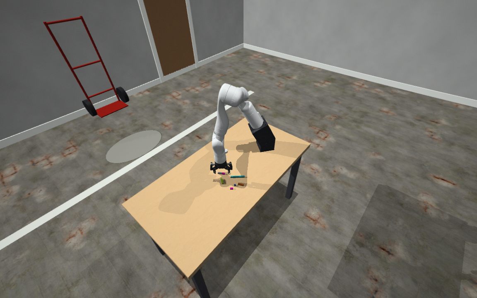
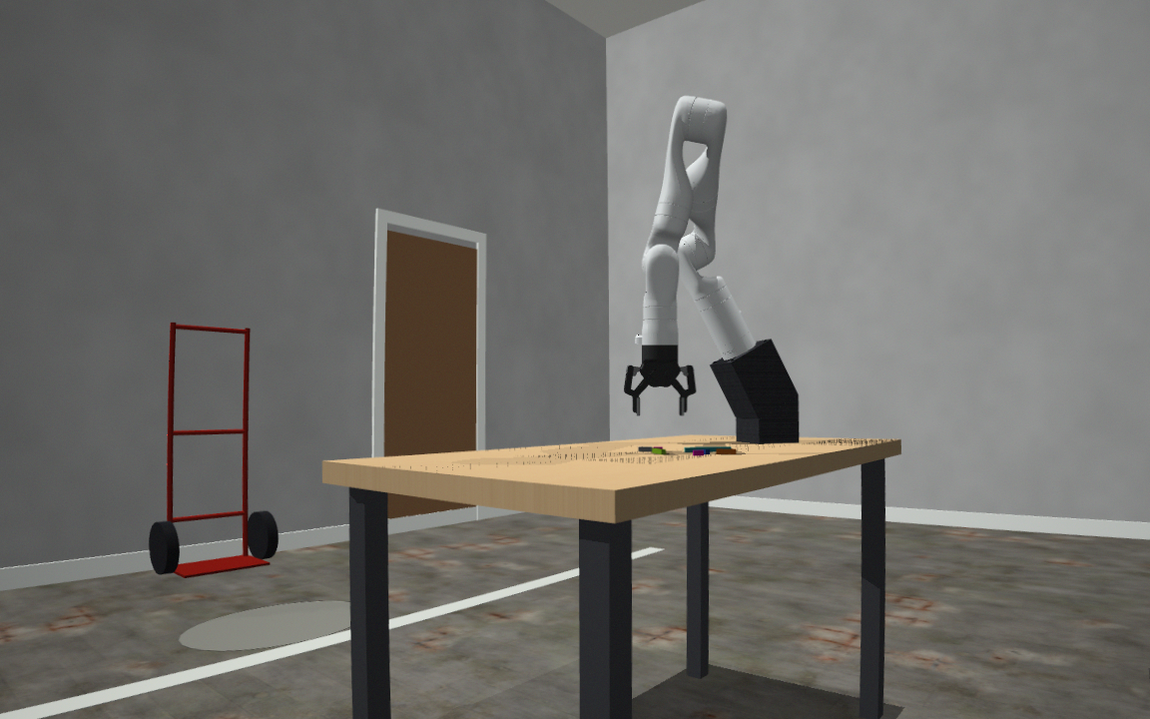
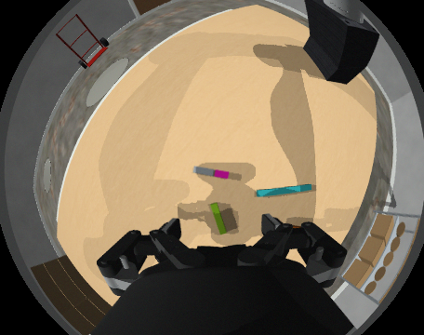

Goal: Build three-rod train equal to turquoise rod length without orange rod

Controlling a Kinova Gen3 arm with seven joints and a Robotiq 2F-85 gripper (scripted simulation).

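Right now my hand is 10 mm short of the lime rod and 80 mm above it. Round my hand: grey rod (30 mm behind, 60 mm to the right, 80 mm below); turquoise rod (90 mm behind, 60 mm to the left, 80 mm below); blue rod (30 mm behind, 100 mm to the left, 80 mm below).
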